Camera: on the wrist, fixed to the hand. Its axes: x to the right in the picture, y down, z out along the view.
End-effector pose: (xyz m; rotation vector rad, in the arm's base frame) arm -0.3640 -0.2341 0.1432 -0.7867 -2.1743 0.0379
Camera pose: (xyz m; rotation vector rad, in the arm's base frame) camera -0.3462 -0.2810 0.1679 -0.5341 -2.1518 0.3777
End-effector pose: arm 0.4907 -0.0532 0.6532 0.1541 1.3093 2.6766
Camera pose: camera 0.5048 -0.0658 0.6006 0.2026 1.7073 2.3748
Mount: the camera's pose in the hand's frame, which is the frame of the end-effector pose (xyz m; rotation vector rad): -0.0174 -0.0353 -0.0397 0.3327 -0.0404 -0.0600
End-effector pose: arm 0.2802 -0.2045 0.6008 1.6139 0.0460 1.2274
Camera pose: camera 0.2619 -0.1713 0.5597 1.9085 0.2841 1.1851
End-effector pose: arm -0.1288 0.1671 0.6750 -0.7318 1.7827 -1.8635
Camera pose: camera -0.1405 0.2105 0.7083 -0.6956 1.3896 -2.0989
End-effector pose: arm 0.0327 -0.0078 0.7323 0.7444 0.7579 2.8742
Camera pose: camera 0.0275 0.0021 0.6775 0.7922 1.2486 2.7016
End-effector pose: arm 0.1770 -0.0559 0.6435 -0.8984 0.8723 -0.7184
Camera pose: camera 0.1285 -0.0714 0.6667 -0.6411 0.6671 -0.8653
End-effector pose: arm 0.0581 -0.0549 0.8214 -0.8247 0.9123 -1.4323
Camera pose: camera 0.0080 -0.0347 0.8359 -0.6321 0.6001 -1.5614
